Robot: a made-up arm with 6 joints. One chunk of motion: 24 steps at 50 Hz.
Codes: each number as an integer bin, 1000 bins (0 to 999) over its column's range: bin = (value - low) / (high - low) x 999, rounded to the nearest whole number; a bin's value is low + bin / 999 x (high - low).
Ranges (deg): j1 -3..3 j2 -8..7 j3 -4..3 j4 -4..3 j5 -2..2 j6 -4..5
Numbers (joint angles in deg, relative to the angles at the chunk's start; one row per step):
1: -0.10 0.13 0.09 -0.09 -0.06 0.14
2: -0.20 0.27 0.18 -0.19 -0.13 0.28
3: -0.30 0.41 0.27 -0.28 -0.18 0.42
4: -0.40 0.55 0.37 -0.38 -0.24 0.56
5: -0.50 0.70 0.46 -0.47 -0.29 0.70
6: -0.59 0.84 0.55 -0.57 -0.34 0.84
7: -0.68 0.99 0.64 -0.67 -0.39 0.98
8: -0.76 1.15 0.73 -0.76 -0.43 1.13
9: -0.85 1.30 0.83 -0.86 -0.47 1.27
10: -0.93 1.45 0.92 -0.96 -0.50 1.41
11: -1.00 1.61 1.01 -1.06 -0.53 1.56
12: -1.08 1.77 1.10 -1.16 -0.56 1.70
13: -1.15 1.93 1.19 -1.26 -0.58 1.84
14: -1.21 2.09 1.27 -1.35 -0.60 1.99
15: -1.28 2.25 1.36 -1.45 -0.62 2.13
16: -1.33 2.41 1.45 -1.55 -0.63 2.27
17: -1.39 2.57 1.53 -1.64 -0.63 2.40
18: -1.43 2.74 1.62 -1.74 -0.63 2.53
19: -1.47 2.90 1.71 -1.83 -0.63 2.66
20: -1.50 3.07 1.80 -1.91 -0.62 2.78
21: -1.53 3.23 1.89 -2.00 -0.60 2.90
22: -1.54 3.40 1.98 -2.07 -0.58 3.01
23: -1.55 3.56 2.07 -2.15 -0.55 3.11
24: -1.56 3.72 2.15 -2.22 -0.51 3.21
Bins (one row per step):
1: 483 541 584 558 485 460
2: 466 551 597 544 467 475
3: 450 560 609 531 455 491
4: 433 569 624 517 440 506
5: 416 579 637 504 427 522
6: 401 589 649 490 415 537
7: 386 599 662 475 402 553
8: 373 609 675 462 392 569
9: 358 619 689 448 382 585
10: 345 629 702 434 375 601
11: 333 640 715 420 367 617
12: 320 651 728 405 360 633
13: 308 661 741 391 355 648
14: 298 672 752 378 350 665
15: 286 683 765 364 345 680
16: 278 693 778 350 342 696
17: 268 704 789 337 342 710
18: 261 715 802 323 342 725
19: 255 726 815 310 342 739
20: 250 737 828 298 345 753
21: 245 748 841 285 350 766
22: 243 759 853 275 355 778
23: 241 770 866 264 362 789
24: 240 781 878 254 372 800

